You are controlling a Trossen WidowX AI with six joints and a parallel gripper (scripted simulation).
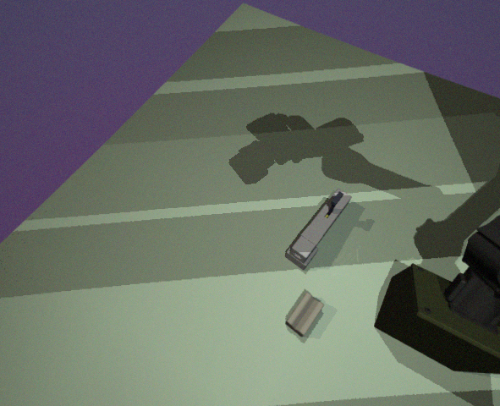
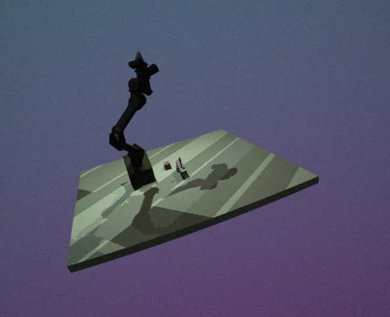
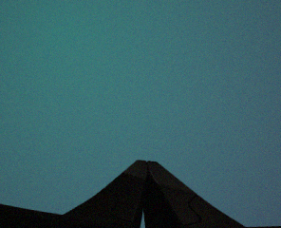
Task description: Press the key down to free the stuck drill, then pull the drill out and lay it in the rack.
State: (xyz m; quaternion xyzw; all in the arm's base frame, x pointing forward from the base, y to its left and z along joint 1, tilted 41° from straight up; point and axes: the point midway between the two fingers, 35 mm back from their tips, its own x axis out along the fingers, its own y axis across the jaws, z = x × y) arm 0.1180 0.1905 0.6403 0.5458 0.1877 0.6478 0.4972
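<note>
My gripper tip is now 12 cm short of the key, 17 cm to the right of it and 70 cm above it. From my gripper tip the other things lie so: long grey block: 13 cm ahead, 21 cm to the left, 75 cm below; then drill: 13 cm ahead, 23 cm to the left, 74 cm below; then rack: 8 cm ahead, 38 cm to the left, 76 cm below.
</note>
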